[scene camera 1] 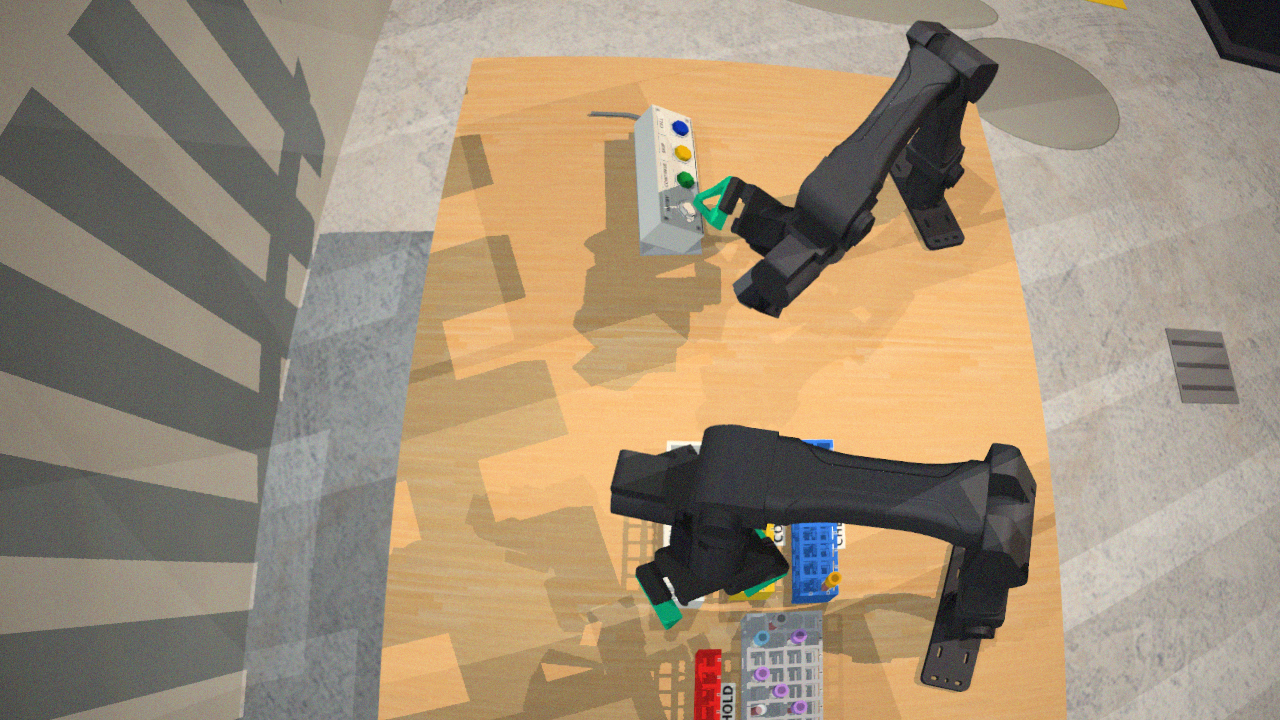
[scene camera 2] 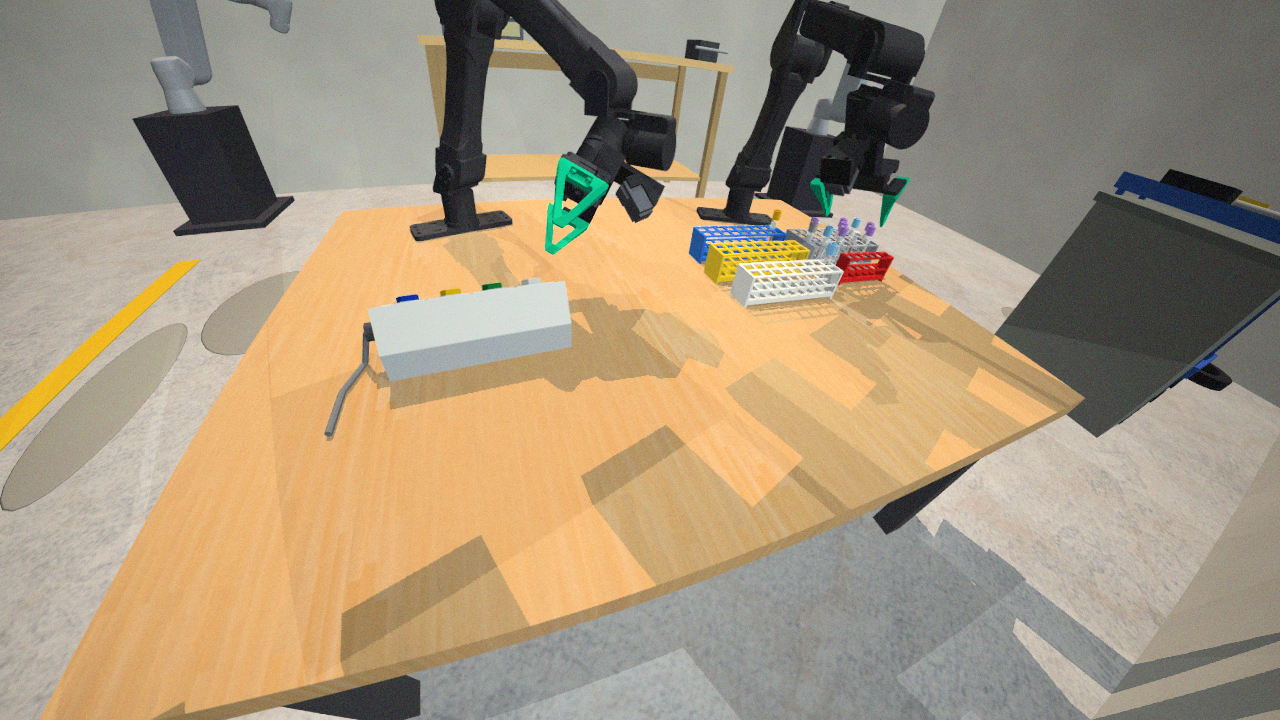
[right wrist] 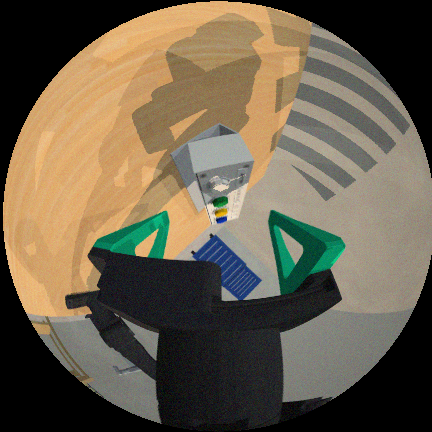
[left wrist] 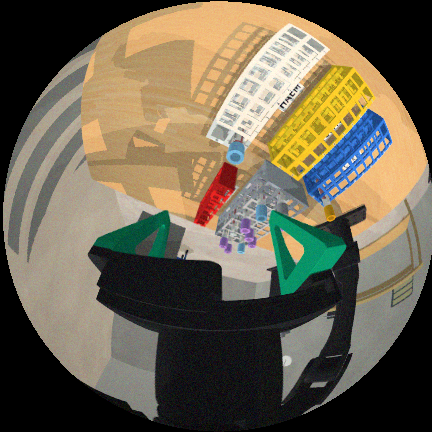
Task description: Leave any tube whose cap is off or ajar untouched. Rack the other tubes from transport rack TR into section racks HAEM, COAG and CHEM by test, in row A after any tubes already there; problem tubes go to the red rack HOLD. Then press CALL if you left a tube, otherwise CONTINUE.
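Where they show: left gripper, fingertip midpoint: (scene camera 1: 705, 608) (scene camera 2: 853, 220) (left wrist: 219, 215); right gripper, fingertip midpoint: (scene camera 1: 719, 215) (scene camera 2: 552, 240) (right wrist: 218, 215); left arm's base at its link origin: (scene camera 1: 960, 616) (scene camera 2: 735, 218) (left wrist: 338, 222); right arm's base at its link origin: (scene camera 1: 921, 196) (scene camera 2: 462, 226) (right wrist: 92, 295).
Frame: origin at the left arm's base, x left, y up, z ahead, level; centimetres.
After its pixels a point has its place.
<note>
My left gripper (scene camera 1: 713, 601) {y 13.5, x 9.8, z 33.5 cm} (scene camera 2: 854, 219) {y 13.5, x 9.8, z 33.5 cm} (left wrist: 219, 215) {y 13.5, x 9.8, z 33.5 cm} is open and empty above the racks. A light-blue-capped tube (left wrist: 235, 152) {y 9.4, x 6.2, z 35.7 cm} stands at the near end of white rack HAEM (scene camera 2: 742, 288) {y 2.7, x -10.7, z 42.1 cm}. Yellow rack COAG (scene camera 2: 716, 264) {y 3.3, x -13.8, z 35.4 cm} is beside it, then blue rack CHEM (scene camera 2: 698, 243) {y 3.5, x -15.6, z 27.3 cm} with an amber-capped tube (scene camera 1: 832, 580) {y 9.4, x 1.9, z 20.4 cm} (left wrist: 329, 210) {y 8.6, x 1.4, z 20.9 cm}. Transport rack TR (left wrist: 295, 182) {y 1.3, x 5.5, z 22.1 cm} holds several tubes: purple caps (scene camera 1: 799, 635) (left wrist: 245, 226), light-blue caps (scene camera 1: 761, 637) {y 9.4, x 10.6, z 26.4 cm} (left wrist: 261, 212) {y 9.0, x 10.0, z 26.9 cm} and a grey one (scene camera 1: 781, 619) {y 9.4, x 7.9, z 24.8 cm}. Red rack HOLD (scene camera 1: 707, 662) {y 0.8, x 14.0, z 30.8 cm} (left wrist: 229, 175) {y 3.0, x 12.9, z 31.1 cm} shows no tube. My right gripper (right wrist: 218, 215) {y 10.4, x -40.5, z 46.3 cm} is open and empty.
The button box (scene camera 1: 646, 205) {y 5.6, x -42.0, z 56.8 cm} (scene camera 2: 469, 331) {y 4.7, x -48.7, z 59.9 cm} (right wrist: 220, 150) {y 4.6, x -38.7, z 52.1 cm} has blue (scene camera 1: 680, 128) {y 7.1, x -56.4, z 56.2 cm}, yellow (scene camera 1: 682, 153) {y 7.1, x -51.7, z 54.5 cm} and green (scene camera 1: 685, 179) {y 7.1, x -47.2, z 52.8 cm} buttons, near my right gripper. Its cable (scene camera 2: 347, 394) {y 0.4, x -61.7, z 66.5 cm} lies on the table. My left arm partly hides the section racks in scene camera 1.
</note>
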